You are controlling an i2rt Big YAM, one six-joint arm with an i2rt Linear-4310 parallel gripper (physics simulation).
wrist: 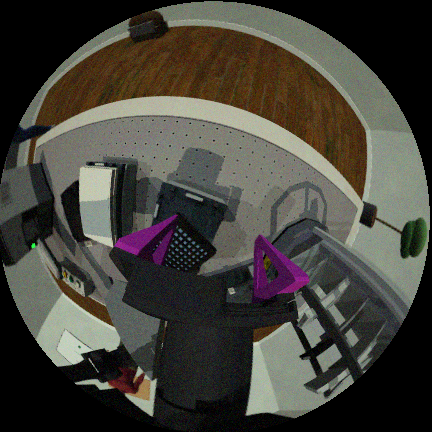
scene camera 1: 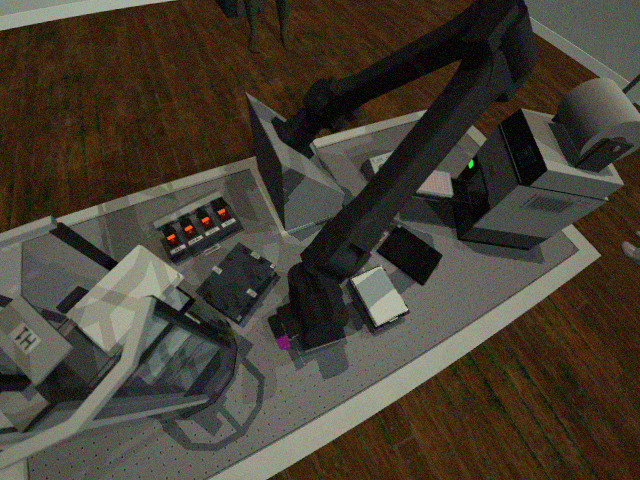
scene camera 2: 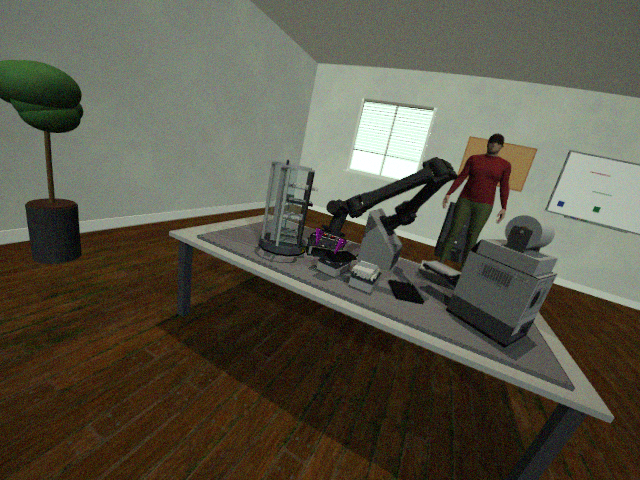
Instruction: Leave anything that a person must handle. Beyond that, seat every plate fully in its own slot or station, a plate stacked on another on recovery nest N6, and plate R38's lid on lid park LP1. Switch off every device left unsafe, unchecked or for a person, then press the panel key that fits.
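Frame: origin at the arm's base, x ahead, y left, z up, level; centimetres.
Seen in the pictures: gripper, between the fingertips: (wrist: 218,228) (scene camera 2: 325,249); arm's base, origin of its link: (wrist: 135,352) (scene camera 1: 291,140) (scene camera 2: 385,225).
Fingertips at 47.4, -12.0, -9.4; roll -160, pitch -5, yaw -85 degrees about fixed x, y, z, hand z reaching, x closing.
Pixels of each thing's middle, then the offset from my fingertips to it, as dx, dy, dz. "spot": a spot on its surface instead.
- dark nest, a spot on its surface: (wrist: 204,207) spot: +0.7, +1.8, -4.6
- white-topped plate, middle of its body: (wrist: 94,206) (scene camera 1: 377,294) (scene camera 2: 365,268) -3.6, +19.5, -2.6
- pale plate, middle of its body: (scene camera 1: 430,181) (wrist: 46,259) (scene camera 2: 442,267) -27.9, +48.3, +2.6
- device with a green light, a spot on its surface: (scene camera 1: 470,163) spot: -29.8, +64.9, +3.3
- key panel, middle of its body: (wrist: 72,276) (scene camera 2: 440,274) -44.0, +48.5, -5.9
- tall carousel, middle of its body: (scene camera 1: 132,345) (wrist: 341,312) (scene camera 2: 289,206) -7.0, -28.7, +12.3
- dark four-clip station, middle of its body: (scene camera 1: 238,281) (wrist: 230,295) (scene camera 2: 322,246) -19.7, -11.5, -6.3
- black flat pad, a spot on its surface: (scene camera 1: 409,254) (scene camera 2: 403,289) spot: -12.3, +36.5, -8.7
- large roll-topped device, a spot on its surface: (scene camera 1: 532,201) spot: -8.3, +62.0, +12.6
My gripper (scene camera 2: 329,243) (wrist: 218,228) is open and empty, its magenta fingertips wide apart. In the wrist view a black plate with a grid of wells (wrist: 190,248) lies skewed against a dark nest (wrist: 204,207), beyond and between the fingertips; whether it touches the nest floor is unclear. A white-topped plate (scene camera 1: 379,297) (scene camera 2: 366,269) (wrist: 98,202) sits on the neighbouring nest. A pale plate (scene camera 1: 435,183) lies beside the device with a green light (scene camera 1: 470,163) (wrist: 33,245). Four orange-lit switches (scene camera 1: 189,230) stand in a row. The key panel (wrist: 75,278) is partly hidden by the arm in scene camera 1.
A tall carousel (scene camera 2: 286,206) (wrist: 345,305) stands beside the gripper. A dark four-clip station (scene camera 1: 238,283) lies near the switches. A black flat pad (scene camera 1: 409,254) (scene camera 2: 405,290) lies beyond the white-topped plate. The large roll-topped device (scene camera 1: 532,201) (scene camera 2: 501,289) stands at the far end.
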